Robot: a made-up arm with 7 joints.
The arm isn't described. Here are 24 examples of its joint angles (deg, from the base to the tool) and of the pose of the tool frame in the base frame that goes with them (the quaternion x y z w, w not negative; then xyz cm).
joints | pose
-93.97 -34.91 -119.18 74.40 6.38 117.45 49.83 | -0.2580 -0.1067 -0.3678 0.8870 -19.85 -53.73 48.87
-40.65 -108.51 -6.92 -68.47 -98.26 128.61 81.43 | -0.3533 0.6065 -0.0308 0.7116 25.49 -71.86 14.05
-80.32 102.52 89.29 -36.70 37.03 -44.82 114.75 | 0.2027 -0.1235 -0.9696 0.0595 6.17 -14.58 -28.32
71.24 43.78 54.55 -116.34 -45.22 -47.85 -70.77 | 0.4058 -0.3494 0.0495 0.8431 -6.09 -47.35 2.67
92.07 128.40 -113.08 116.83 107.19 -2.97 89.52 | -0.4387 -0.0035 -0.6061 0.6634 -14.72 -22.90 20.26
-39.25 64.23 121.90 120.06 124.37 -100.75 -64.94 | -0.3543 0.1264 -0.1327 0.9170 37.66 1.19 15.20
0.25 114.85 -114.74 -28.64 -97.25 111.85 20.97 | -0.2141 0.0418 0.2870 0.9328 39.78 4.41 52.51
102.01 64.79 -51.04 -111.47 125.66 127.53 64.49 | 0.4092 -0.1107 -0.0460 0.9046 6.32 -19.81 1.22
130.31 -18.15 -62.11 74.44 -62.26 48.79 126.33 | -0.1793 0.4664 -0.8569 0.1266 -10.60 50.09 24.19
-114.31 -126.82 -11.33 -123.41 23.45 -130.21 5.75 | 0.7456 -0.4469 0.4671 0.1617 56.30 -0.96 47.77
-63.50 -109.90 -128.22 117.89 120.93 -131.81 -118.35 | 0.5127 -0.4222 0.7305 0.1591 -19.41 -24.40 33.45
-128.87 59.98 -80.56 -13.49 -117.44 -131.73 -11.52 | 0.9807 -0.1497 0.0379 0.1198 47.08 6.77 26.15
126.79 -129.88 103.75 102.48 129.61 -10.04 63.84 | 0.2432 0.0184 0.3852 0.8901 29.51 24.63 13.89
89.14 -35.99 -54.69 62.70 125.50 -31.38 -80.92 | 0.0454 0.3022 0.5786 0.7562 4.19 29.76 21.09
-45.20 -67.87 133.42 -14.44 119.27 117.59 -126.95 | -0.2277 0.3164 -0.7989 0.4580 -1.38 -23.42 27.39
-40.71 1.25 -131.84 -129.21 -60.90 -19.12 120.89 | 0.8023 -0.1442 0.2481 0.5235 -15.09 9.49 26.71
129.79 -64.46 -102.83 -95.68 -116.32 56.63 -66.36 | -0.4550 0.1070 -0.6429 0.6068 31.16 13.58 16.10
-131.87 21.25 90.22 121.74 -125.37 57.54 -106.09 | -0.4385 0.6270 -0.5248 0.3731 -9.19 17.99 -3.38
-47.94 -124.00 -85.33 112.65 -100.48 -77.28 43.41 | -0.1386 -0.6477 0.7456 0.0734 -14.29 13.60 7.34
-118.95 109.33 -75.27 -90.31 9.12 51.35 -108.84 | 0.0725 0.3013 0.9453 0.1018 1.59 1.58 47.53
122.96 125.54 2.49 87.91 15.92 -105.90 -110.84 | 0.2715 -0.8015 -0.2194 0.4855 -51.31 -7.67 13.01
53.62 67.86 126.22 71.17 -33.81 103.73 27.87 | 0.7066 -0.1165 0.2903 0.6347 51.80 -20.25 -25.98
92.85 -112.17 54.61 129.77 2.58 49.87 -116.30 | 0.1882 -0.4712 -0.4861 0.7115 -14.93 29.99 53.39
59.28 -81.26 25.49 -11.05 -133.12 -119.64 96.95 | 0.5755 -0.5515 -0.1459 0.5860 -5.04 -28.14 42.04
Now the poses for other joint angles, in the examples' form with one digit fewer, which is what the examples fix.
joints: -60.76 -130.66 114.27 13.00 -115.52 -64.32 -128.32
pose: -0.578 -0.297 0.048 0.758 -8.1 -7.9 46.8
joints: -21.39 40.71 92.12 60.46 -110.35 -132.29 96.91
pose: -0.120 0.564 -0.182 0.797 23.3 -22.6 -26.2
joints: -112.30 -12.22 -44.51 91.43 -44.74 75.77 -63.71
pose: 0.653 0.544 0.326 0.413 54.9 -3.9 20.1
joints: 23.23 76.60 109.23 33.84 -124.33 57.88 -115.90
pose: -0.098 -0.351 -0.163 0.917 17.2 8.1 -5.4
